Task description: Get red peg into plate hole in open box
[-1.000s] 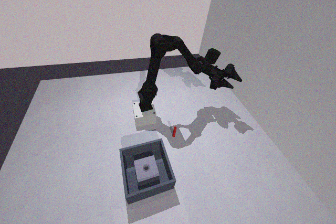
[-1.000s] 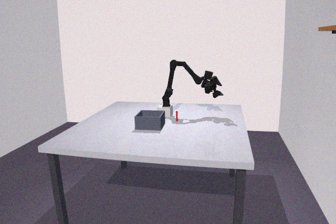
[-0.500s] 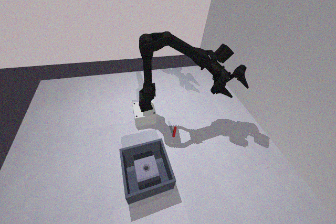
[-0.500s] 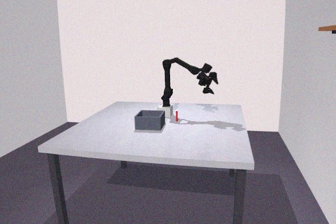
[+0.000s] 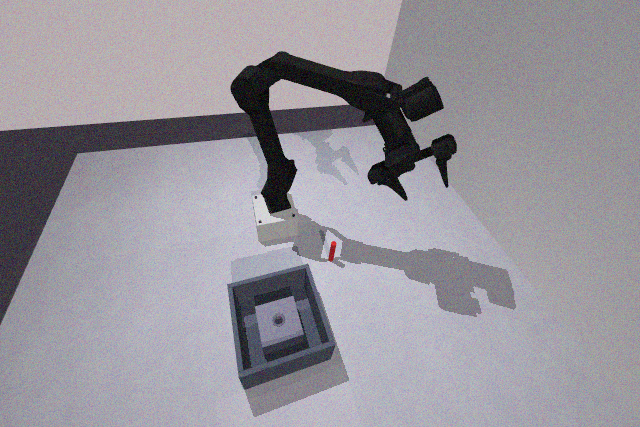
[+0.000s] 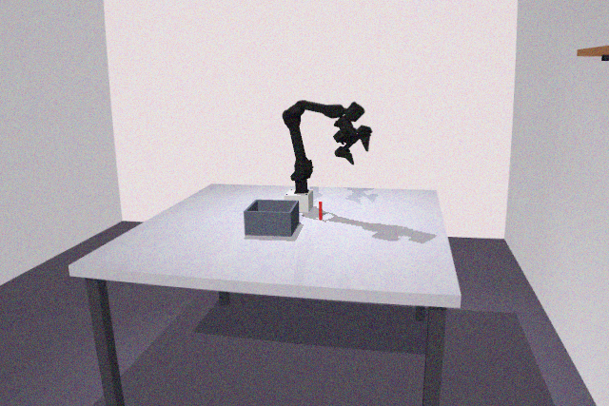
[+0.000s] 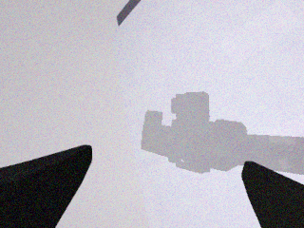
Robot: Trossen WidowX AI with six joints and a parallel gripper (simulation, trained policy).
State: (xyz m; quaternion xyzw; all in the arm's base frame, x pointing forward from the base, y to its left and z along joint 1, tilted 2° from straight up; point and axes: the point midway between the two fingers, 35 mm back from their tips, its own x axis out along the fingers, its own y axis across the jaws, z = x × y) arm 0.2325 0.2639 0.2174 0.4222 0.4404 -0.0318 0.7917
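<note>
The red peg is 240 mm below my gripper tip, 170 mm to the right of it and 70 mm behind it. Also, from my gripper tip: light plate 360 mm to the right, 240 mm below, 60 mm ahead; grey box 360 mm to the right, 260 mm below, 60 mm ahead.
</note>
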